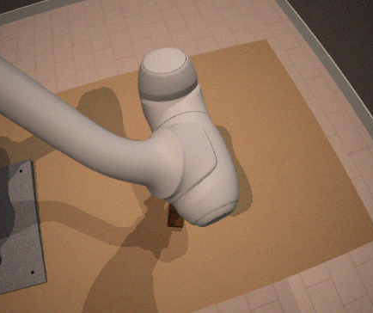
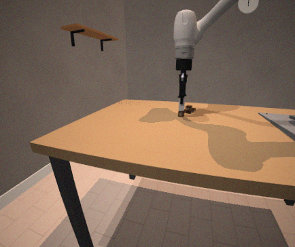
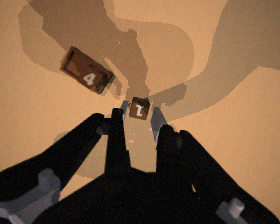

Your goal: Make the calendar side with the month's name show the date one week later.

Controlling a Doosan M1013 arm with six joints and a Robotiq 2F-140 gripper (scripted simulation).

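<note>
Now: hand 5 cm above the cube. From my hand the other things lie so: tray (4 cm behind, 10 cm to the right, 6 cm below).
</note>
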